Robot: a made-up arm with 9 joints. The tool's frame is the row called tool.
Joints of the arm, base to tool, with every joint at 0 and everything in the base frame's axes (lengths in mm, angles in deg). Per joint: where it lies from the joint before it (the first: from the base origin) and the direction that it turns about. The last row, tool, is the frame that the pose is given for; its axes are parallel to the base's.
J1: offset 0 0 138.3 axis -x
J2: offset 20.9 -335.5 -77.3 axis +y
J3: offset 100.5 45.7 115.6 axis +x
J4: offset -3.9 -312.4 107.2 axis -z
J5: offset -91 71 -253.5 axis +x
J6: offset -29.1 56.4 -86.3 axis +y
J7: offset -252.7 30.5 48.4 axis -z
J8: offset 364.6 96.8 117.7 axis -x
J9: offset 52.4 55 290 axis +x
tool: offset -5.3 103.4 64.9
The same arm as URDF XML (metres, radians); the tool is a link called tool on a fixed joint. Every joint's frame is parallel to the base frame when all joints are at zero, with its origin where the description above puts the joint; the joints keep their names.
<robot name="arm">
<link name="base"/>
<link name="link1"/>
<link name="link2"/>
<link name="link3"/>
<link name="link4"/>
<link name="link5"/>
<link name="link6"/>
<link name="link7"/>
<link name="link8"/>
<link name="link9"/>
<link name="tool"/>
<joint name="J1" type="continuous"><parent link="base"/><child link="link1"/><origin xyz="0.0000 0.0000 0.1383"/><axis xyz="-1 0 0"/></joint>
<joint name="J2" type="continuous"><parent link="link1"/><child link="link2"/><origin xyz="0.0209 -0.3355 -0.0773"/><axis xyz="0 1 0"/></joint>
<joint name="J3" type="continuous"><parent link="link2"/><child link="link3"/><origin xyz="0.1005 0.0457 0.1156"/><axis xyz="1 0 0"/></joint>
<joint name="J4" type="continuous"><parent link="link3"/><child link="link4"/><origin xyz="-0.0039 -0.3124 0.1072"/><axis xyz="0 0 -1"/></joint>
<joint name="J5" type="continuous"><parent link="link4"/><child link="link5"/><origin xyz="-0.0910 0.0710 -0.2535"/><axis xyz="1 0 0"/></joint>
<joint name="J6" type="continuous"><parent link="link5"/><child link="link6"/><origin xyz="-0.0291 0.0564 -0.0863"/><axis xyz="0 1 0"/></joint>
<joint name="J7" type="continuous"><parent link="link6"/><child link="link7"/><origin xyz="-0.2527 0.0305 0.0484"/><axis xyz="0 0 -1"/></joint>
<joint name="J8" type="continuous"><parent link="link7"/><child link="link8"/><origin xyz="0.3646 0.0968 0.1177"/><axis xyz="-1 0 0"/></joint>
<joint name="J9" type="continuous"><parent link="link8"/><child link="link9"/><origin xyz="0.0524 0.0550 0.2900"/><axis xyz="1 0 0"/></joint>
<joint name="tool_fixed" type="fixed"><parent link="link9"/><child link="tool"/><origin xyz="-0.0053 0.1034 0.0649"/></joint>
</robot>

